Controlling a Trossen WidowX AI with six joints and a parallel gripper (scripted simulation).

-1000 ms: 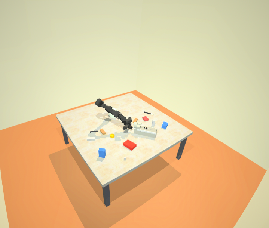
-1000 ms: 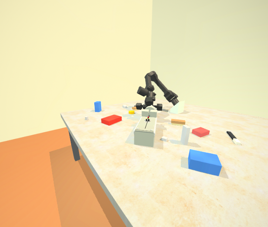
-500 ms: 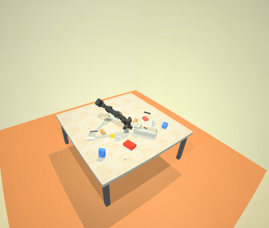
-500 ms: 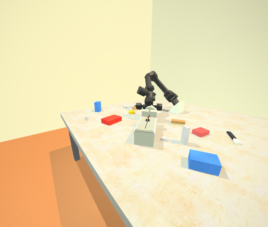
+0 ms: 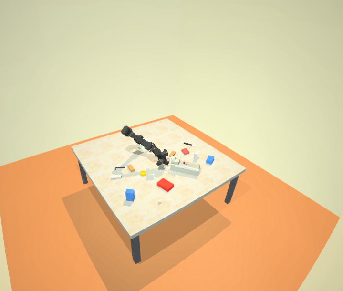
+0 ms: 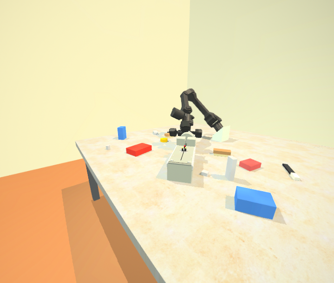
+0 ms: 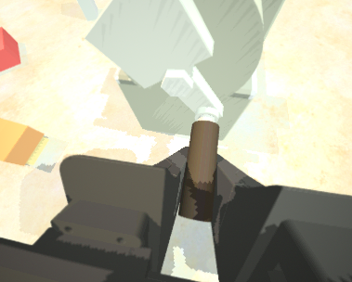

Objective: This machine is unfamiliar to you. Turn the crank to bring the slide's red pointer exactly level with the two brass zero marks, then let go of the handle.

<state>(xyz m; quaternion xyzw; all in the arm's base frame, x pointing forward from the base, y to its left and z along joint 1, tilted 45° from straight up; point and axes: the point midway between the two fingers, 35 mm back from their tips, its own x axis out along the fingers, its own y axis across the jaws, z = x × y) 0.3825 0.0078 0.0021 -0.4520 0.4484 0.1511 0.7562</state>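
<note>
Right now the crank is 4 cm above my gripper tip and 1 cm to the left of it. The rest, counted from my gripper tip: brown crank handle (3 cm above, 1 cm to the right, 1 cm behind); red pointer (10 cm to the left, 10 cm ahead, 4 cm above); yellow disc (24 cm to the right, 4 cm behind, 3 cm below).
</note>
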